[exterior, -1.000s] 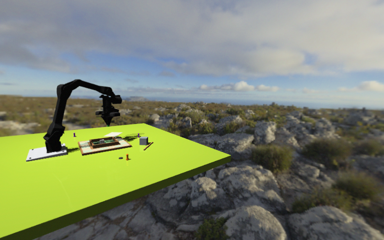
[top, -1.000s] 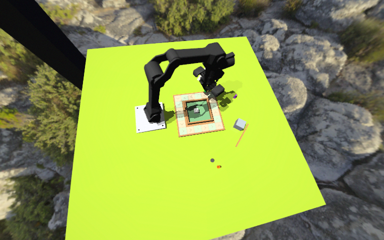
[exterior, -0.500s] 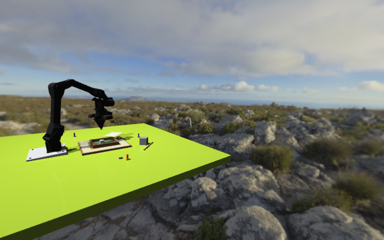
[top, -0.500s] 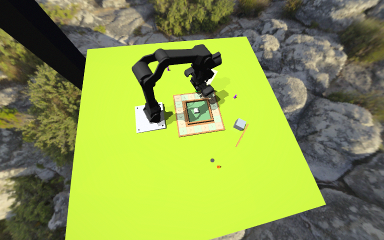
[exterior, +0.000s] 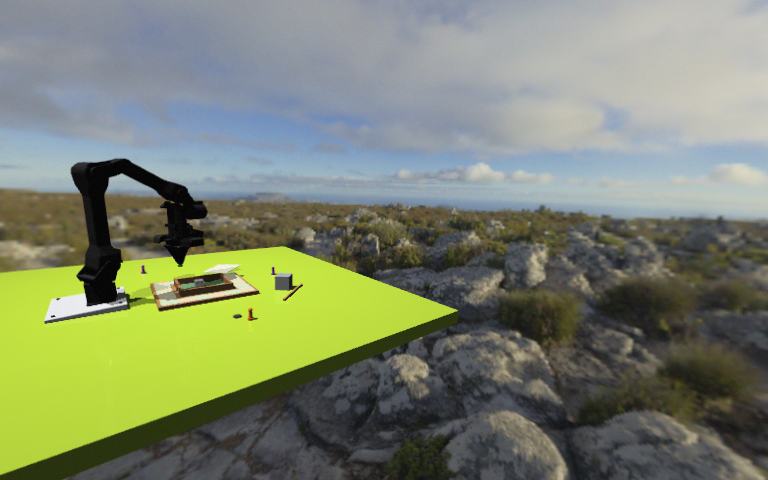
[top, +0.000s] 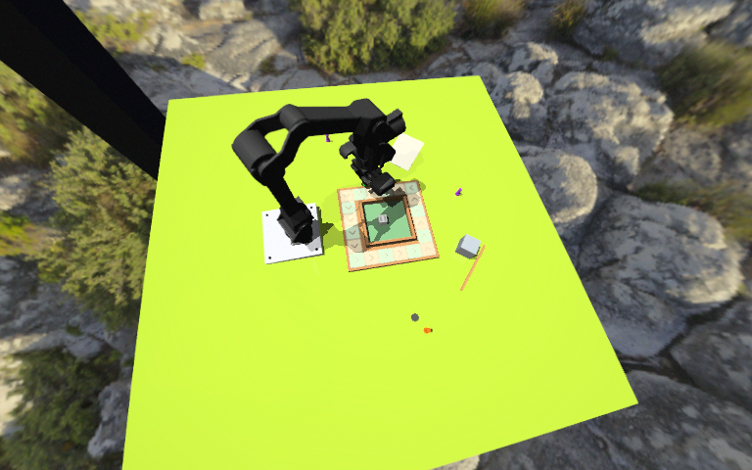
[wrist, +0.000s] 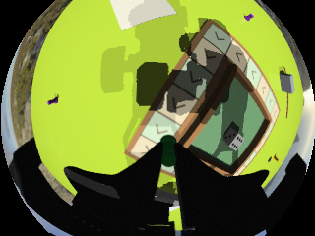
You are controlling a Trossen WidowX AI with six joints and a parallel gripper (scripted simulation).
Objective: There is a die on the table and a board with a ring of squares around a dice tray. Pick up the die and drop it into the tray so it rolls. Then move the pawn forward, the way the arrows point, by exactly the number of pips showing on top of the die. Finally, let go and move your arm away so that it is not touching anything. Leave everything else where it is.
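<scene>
Now: the white die 40 mm ahead of my gripper tip, 110 mm to the right of it and 50 mm below it. Round my gripper tip: green pawn: 10 mm above; white sheet: 180 mm ahead, 170 mm to the left, 80 mm below; green dice tray: 50 mm ahead, 110 mm to the right, 70 mm below.
</scene>
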